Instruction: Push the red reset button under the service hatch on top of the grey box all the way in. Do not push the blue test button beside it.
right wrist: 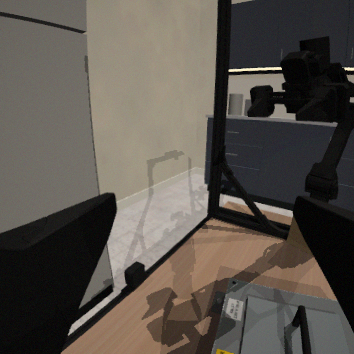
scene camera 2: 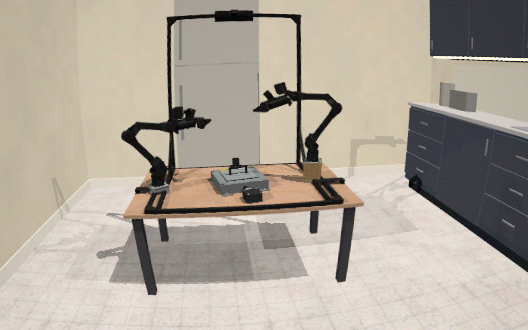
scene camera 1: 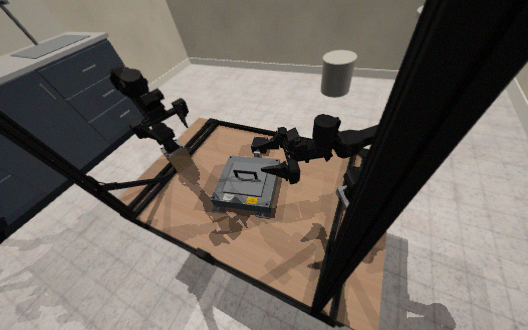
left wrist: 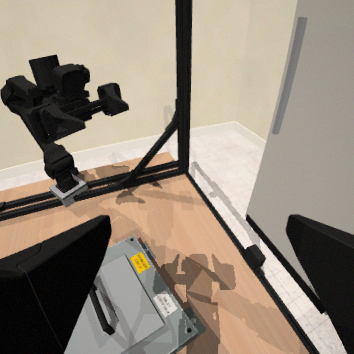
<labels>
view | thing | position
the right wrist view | left gripper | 269, 115
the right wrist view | right gripper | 206, 203
</labels>
